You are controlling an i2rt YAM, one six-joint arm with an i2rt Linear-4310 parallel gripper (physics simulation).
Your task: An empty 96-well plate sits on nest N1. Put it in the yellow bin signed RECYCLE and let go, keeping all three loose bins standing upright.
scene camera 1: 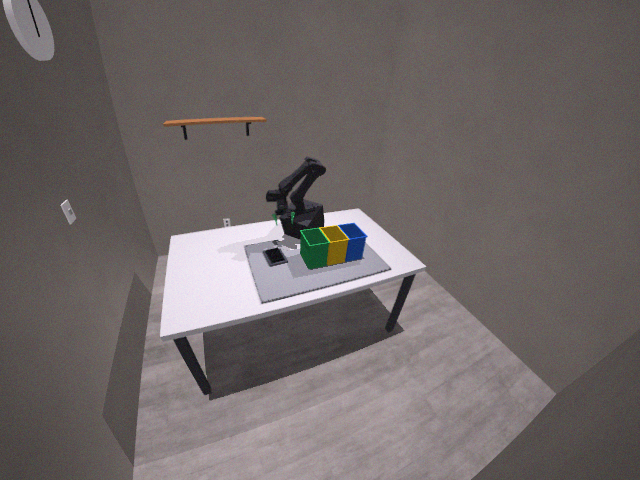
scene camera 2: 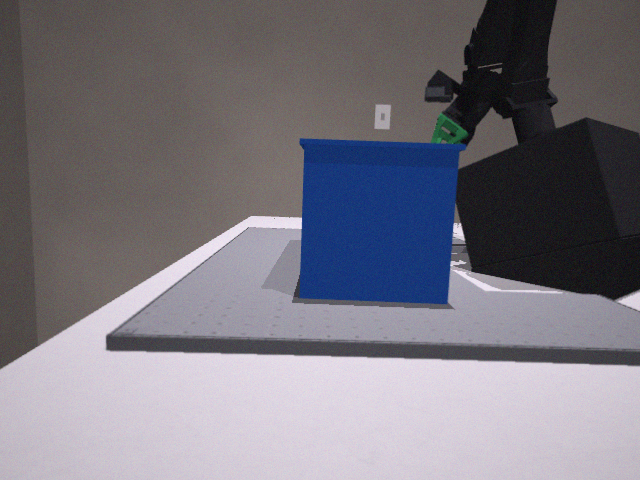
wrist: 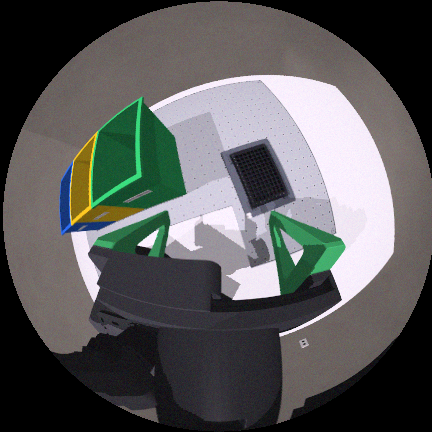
Scene:
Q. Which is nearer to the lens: the black 96-well plate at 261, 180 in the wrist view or the yellow bin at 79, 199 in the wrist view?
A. The black 96-well plate.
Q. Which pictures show the yellow bin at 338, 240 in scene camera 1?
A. Scene camera 1 and the wrist view only.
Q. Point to a green bin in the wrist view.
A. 135, 163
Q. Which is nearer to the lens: the yellow bin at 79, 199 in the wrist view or the blue bin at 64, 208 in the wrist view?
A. The yellow bin.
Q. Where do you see a dark grey nest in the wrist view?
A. At 238, 186

